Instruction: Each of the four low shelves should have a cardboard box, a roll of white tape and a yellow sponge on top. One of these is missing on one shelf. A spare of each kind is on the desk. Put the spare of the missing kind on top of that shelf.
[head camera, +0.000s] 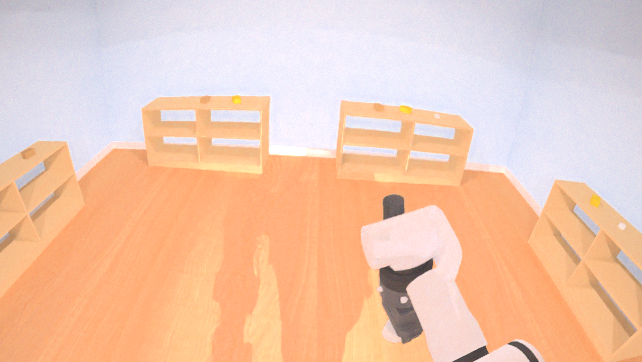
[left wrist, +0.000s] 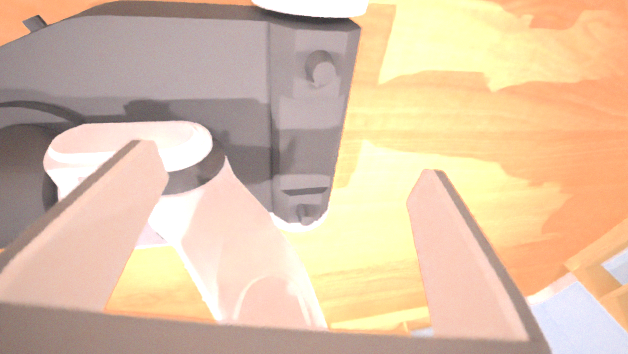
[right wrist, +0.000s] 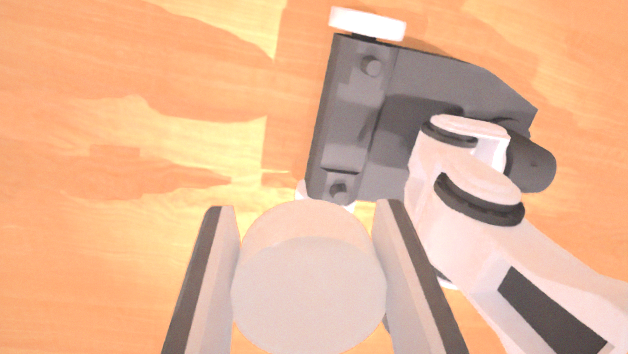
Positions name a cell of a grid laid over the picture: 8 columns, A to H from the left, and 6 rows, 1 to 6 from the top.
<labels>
my right gripper: head camera F6; right wrist D4; not seen in the left wrist view (out of frame)
</labels>
